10 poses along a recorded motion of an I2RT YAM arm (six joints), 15 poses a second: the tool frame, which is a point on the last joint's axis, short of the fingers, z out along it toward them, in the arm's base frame.
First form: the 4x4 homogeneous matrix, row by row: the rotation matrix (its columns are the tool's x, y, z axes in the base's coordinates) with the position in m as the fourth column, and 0 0 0 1 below. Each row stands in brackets.
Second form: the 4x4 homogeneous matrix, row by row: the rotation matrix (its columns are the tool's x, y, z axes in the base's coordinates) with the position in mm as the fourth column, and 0 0 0 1 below. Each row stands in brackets. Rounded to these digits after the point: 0 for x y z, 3 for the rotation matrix.
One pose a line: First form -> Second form
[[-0.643 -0.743 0.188 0.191], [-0.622 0.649 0.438 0.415], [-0.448 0.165 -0.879 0.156], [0 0 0 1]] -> [[-0.643 -0.743 0.188 191], [-0.622 0.649 0.438 415], [-0.448 0.165 -0.879 156], [0 0 0 1]]
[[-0.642 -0.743 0.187 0.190], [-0.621 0.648 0.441 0.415], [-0.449 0.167 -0.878 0.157], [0 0 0 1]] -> [[-0.642 -0.743 0.187 190], [-0.621 0.648 0.441 415], [-0.449 0.167 -0.878 157], [0 0 0 1]]
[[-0.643 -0.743 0.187 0.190], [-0.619 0.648 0.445 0.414], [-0.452 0.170 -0.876 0.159], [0 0 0 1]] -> [[-0.643 -0.743 0.187 190], [-0.619 0.648 0.445 414], [-0.452 0.170 -0.876 159], [0 0 0 1]]
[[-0.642 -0.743 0.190 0.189], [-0.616 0.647 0.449 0.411], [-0.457 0.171 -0.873 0.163], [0 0 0 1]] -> [[-0.642 -0.743 0.190 189], [-0.616 0.647 0.449 411], [-0.457 0.171 -0.873 163], [0 0 0 1]]
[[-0.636 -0.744 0.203 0.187], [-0.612 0.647 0.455 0.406], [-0.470 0.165 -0.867 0.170], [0 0 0 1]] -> [[-0.636 -0.744 0.203 187], [-0.612 0.647 0.455 406], [-0.470 0.165 -0.867 170], [0 0 0 1]]
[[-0.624 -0.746 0.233 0.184], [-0.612 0.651 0.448 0.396], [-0.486 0.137 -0.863 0.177], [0 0 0 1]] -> [[-0.624 -0.746 0.233 184], [-0.612 0.651 0.448 396], [-0.486 0.137 -0.863 177], [0 0 0 1]]
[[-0.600 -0.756 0.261 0.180], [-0.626 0.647 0.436 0.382], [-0.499 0.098 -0.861 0.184], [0 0 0 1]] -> [[-0.600 -0.756 0.261 180], [-0.626 0.647 0.436 382], [-0.499 0.098 -0.861 184], [0 0 0 1]]
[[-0.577 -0.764 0.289 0.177], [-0.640 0.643 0.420 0.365], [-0.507 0.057 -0.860 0.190], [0 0 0 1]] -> [[-0.577 -0.764 0.289 177], [-0.640 0.643 0.420 365], [-0.507 0.057 -0.860 190], [0 0 0 1]]
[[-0.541 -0.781 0.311 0.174], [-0.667 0.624 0.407 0.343], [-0.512 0.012 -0.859 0.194], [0 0 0 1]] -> [[-0.541 -0.781 0.311 174], [-0.667 0.624 0.407 343], [-0.512 0.012 -0.859 194], [0 0 0 1]]
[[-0.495 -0.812 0.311 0.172], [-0.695 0.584 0.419 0.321], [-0.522 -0.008 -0.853 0.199], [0 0 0 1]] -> [[-0.495 -0.812 0.311 172], [-0.695 0.584 0.419 321], [-0.522 -0.008 -0.853 199], [0 0 0 1]]
